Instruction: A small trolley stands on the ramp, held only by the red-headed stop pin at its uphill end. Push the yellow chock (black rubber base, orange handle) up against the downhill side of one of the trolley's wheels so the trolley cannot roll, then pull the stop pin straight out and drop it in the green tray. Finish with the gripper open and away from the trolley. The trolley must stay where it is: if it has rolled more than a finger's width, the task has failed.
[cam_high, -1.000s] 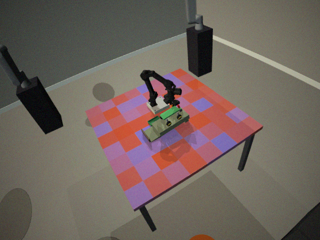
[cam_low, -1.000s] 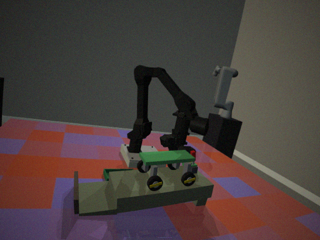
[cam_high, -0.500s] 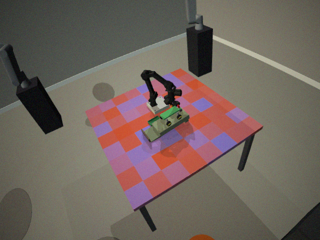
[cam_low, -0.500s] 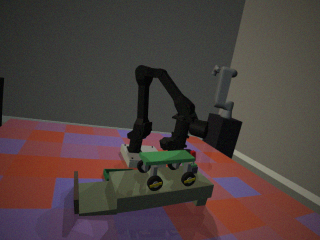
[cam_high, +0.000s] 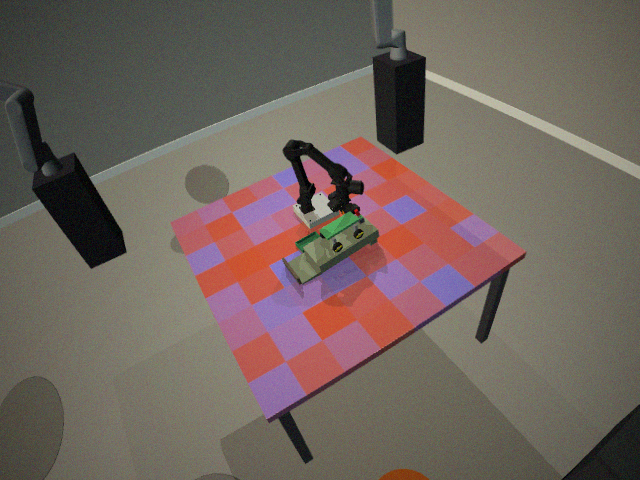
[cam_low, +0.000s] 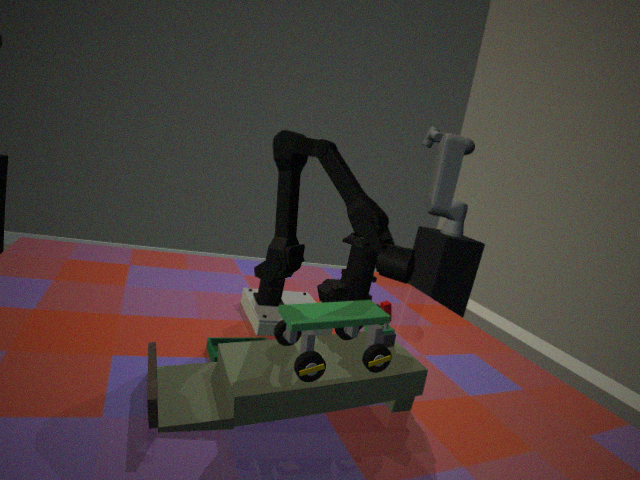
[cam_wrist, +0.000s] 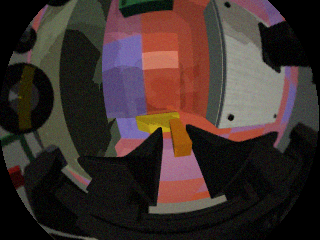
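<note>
The green tray lies 4 cm ahead of my gripper tip, 23 cm to the right of it and 4 cm below it. The rest, counted from my gripper tip: yellow chock 2 cm ahead, 1 cm below; dark end board 17 cm ahead, 38 cm to the right; red-headed stop pin 14 cm ahead, 10 cm above.
</note>
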